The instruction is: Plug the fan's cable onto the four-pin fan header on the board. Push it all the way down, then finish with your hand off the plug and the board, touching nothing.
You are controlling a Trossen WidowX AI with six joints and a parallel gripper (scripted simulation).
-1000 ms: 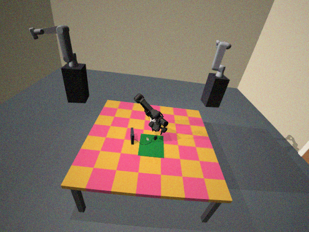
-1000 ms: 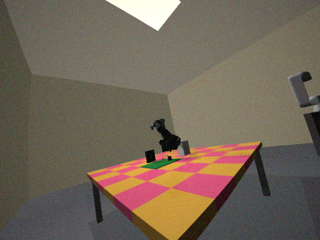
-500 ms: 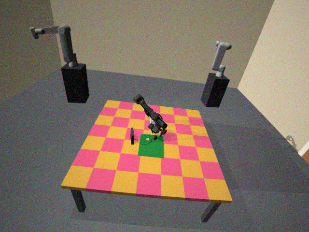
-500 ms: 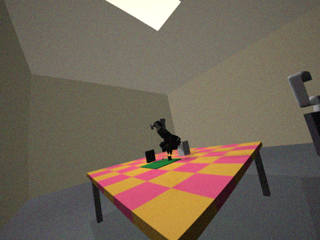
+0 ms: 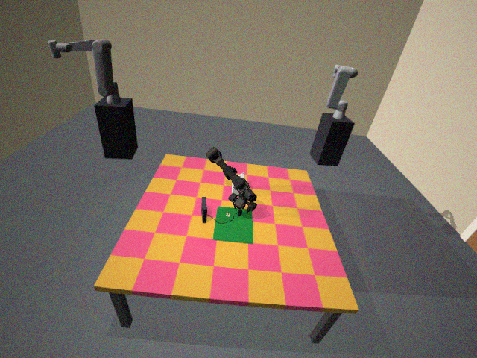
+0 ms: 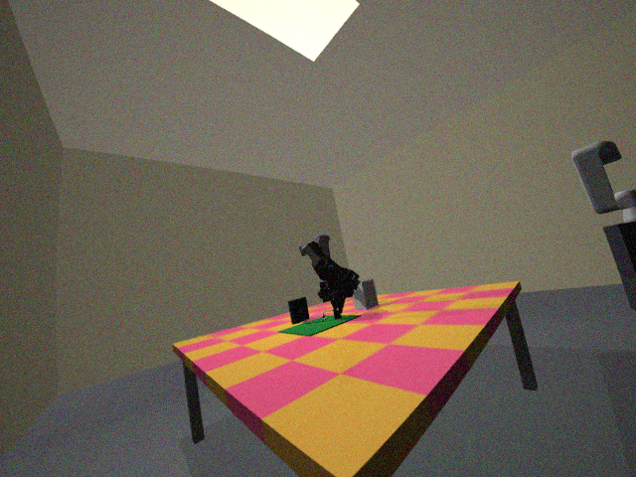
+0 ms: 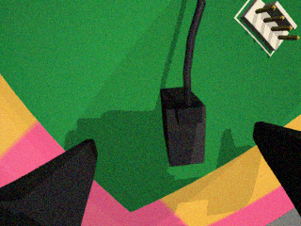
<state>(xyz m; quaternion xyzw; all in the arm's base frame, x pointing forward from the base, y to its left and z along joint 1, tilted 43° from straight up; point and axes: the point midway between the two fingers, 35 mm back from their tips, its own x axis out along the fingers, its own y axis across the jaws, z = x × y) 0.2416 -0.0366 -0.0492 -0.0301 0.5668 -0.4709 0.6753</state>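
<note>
Right now the dark plug is 10 mm to the right of my gripper tip and 10 mm below it. The rest, counted from my gripper tip: green board: 90 mm ahead, 50 mm to the right, 50 mm below; white four-pin header: 90 mm to the right, 30 mm below, 10 mm ahead; black fan: 230 mm to the right, 30 mm above, 20 mm ahead.
</note>
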